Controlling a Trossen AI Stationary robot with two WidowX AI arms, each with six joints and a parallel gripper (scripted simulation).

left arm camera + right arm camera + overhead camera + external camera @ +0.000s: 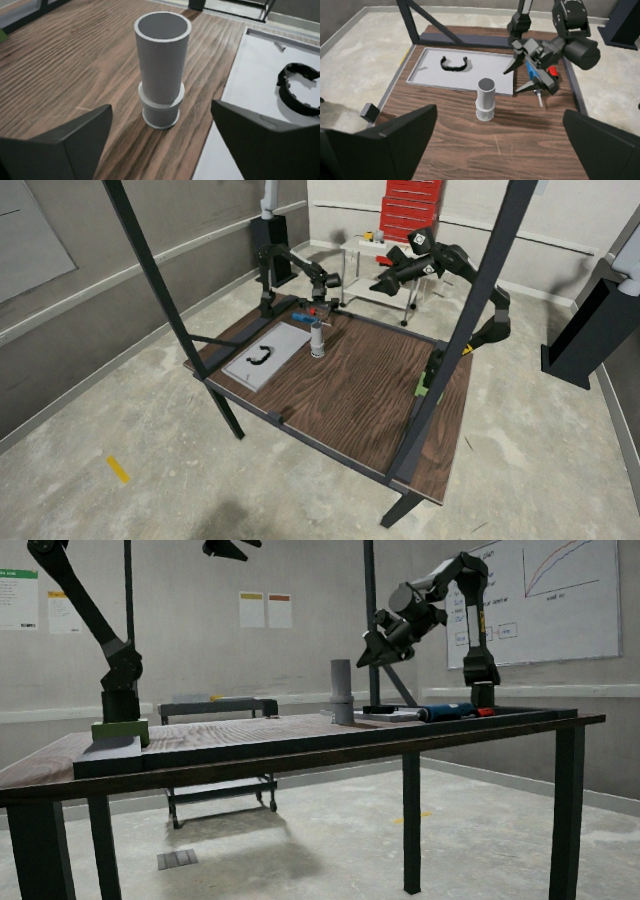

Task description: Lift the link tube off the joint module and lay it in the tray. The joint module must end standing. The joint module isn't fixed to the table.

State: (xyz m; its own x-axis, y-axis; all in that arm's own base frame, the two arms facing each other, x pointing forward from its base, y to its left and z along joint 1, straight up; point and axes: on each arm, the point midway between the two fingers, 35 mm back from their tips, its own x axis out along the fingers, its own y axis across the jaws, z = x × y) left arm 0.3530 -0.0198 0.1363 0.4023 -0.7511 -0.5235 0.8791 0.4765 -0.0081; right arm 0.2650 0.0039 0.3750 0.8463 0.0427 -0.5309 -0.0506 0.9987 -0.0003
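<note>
Right now my left hand is 80 mm past the link tube, 50 mm to the left of it and 50 mm above it. Also, from my left hand: red screwdriver: 160 mm ahead, 160 mm to the left, 140 mm below; joint module: 90 mm behind, 50 mm to the right, 130 mm below; grey tray: 220 mm behind, 130 mm to the left, 150 mm below.
</note>
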